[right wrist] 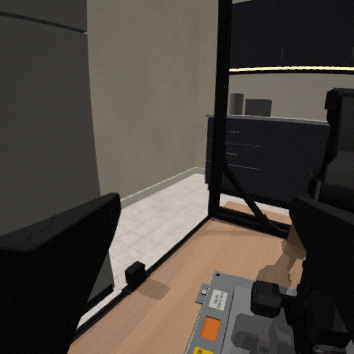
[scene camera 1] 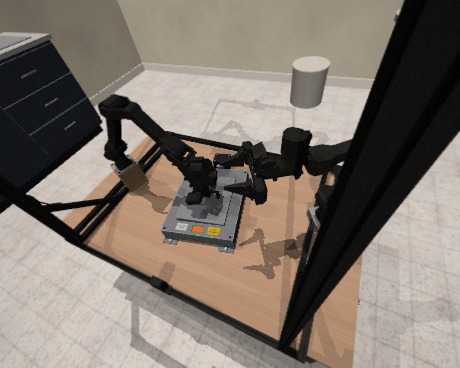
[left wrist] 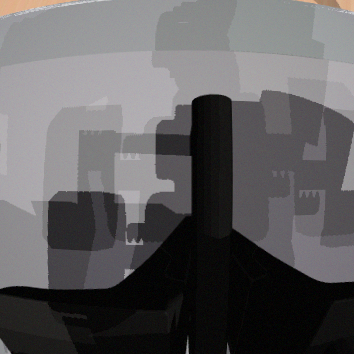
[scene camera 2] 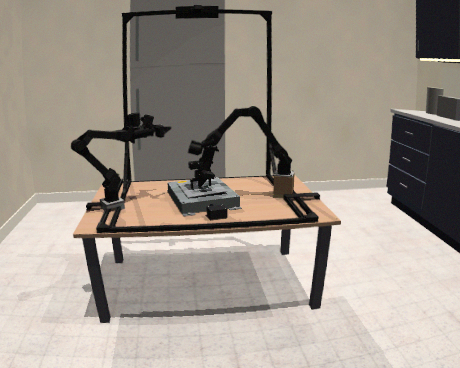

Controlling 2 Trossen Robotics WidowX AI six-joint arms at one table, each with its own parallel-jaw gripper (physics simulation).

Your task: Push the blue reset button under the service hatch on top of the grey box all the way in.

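Note:
The grey box (scene camera 1: 172, 233) (scene camera 2: 215, 204) (left wrist: 100, 42) (right wrist: 220, 283) sits on the table. The service hatch (scene camera 1: 192, 215) (left wrist: 100, 85), a flat grey panel, appears to lie flat on top of it. A black bar handle (left wrist: 212, 165) stands up from the hatch. My left gripper (scene camera 1: 207, 196) (scene camera 2: 202, 184) (left wrist: 199, 223) is above the hatch, shut on the handle. My right gripper (scene camera 1: 226, 176) (scene camera 2: 168, 129) (right wrist: 206, 203) is open and empty, raised above the box to one side. The blue reset button is hidden; no view shows it.
White, orange (scene camera 1: 198, 229) (right wrist: 210, 329) and yellow (scene camera 1: 213, 231) labels lie along one end of the box top. A black block (scene camera 2: 217, 212) stands by the table frame. Black frame posts (scene camera 2: 269, 100) rise at the table edges. Shadows fall over the hatch.

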